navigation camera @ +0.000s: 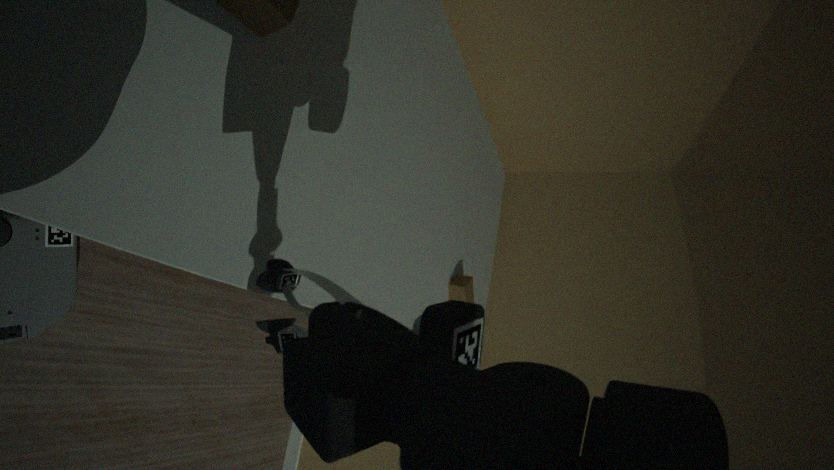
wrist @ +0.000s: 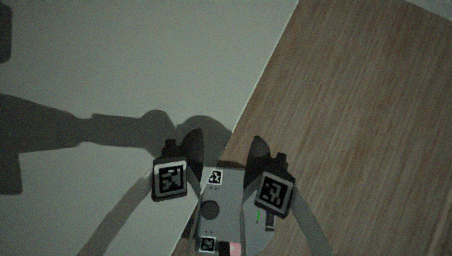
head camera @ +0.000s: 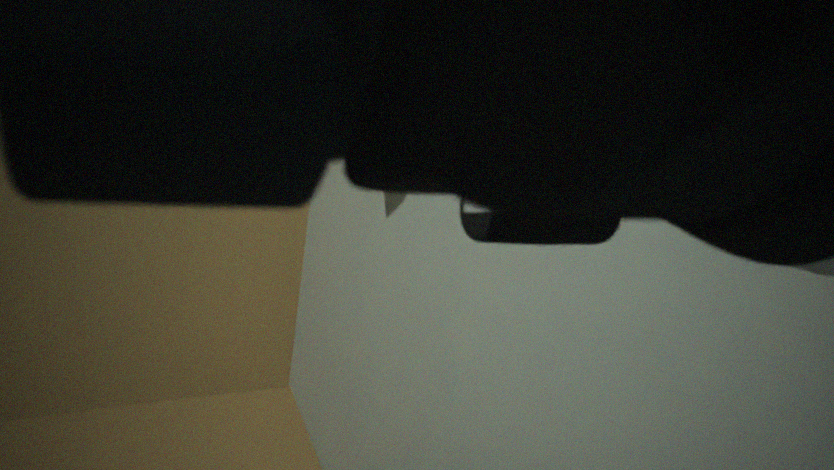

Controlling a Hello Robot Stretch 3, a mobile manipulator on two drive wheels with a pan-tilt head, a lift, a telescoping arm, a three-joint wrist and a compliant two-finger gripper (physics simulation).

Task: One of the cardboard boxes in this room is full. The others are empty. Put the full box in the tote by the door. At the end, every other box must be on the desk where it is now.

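Frame: origin at the robot's base, x left, y back, z up, level; metres.
Where they show: gripper, between the fingertips: (navigation camera: 270, 298).
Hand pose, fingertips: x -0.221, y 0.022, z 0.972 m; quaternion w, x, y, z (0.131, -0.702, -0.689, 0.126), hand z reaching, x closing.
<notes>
After its pixels a point has its place.
The white desk (head camera: 525, 350) @(x -0.545, y -0.113, z 0.951 m) (navigation camera: 396, 175) @(x -0.497, y -0.154, z 0.951 m) (wrist: 125, 60) shows in all three views. A small cardboard box (navigation camera: 461, 287) @(x -0.784, y 0.086, z 0.988 m) stands on it near the wall side in the navigation view, partly hidden behind my wrist. A darker brown box-like thing (navigation camera: 262, 14) @(x -0.175, y -0.262, z 0.982 m) is cut off by that view's top edge. Whether either is full cannot be told. My gripper (navigation camera: 278, 303) @(x -0.221, y 0.022, z 0.972 m) (wrist: 225, 150) @(x -0.221, y 0.022, z 0.972 m) is open, with nothing between its fingers. It hangs over the desk's front edge, apart from both brown things. The tote and door do not show.
Tan walls (head camera: 151, 291) @(x -1.481, y -0.124, z 1.220 m) (navigation camera: 595, 262) @(x -1.423, y 0.038, z 1.361 m) meet the desk's far side. My own base (navigation camera: 37, 274) @(x -0.085, y 0.099, z 0.160 m) (wrist: 222, 200) stands on the wood floor (navigation camera: 145, 373) @(x -0.375, y 0.504, z 0.001 m) (wrist: 370, 115) beside the desk edge. My dark arm and wrist (head camera: 408, 87) @(x -0.131, y 0.015, z 1.257 m) block the upper head view.
</notes>
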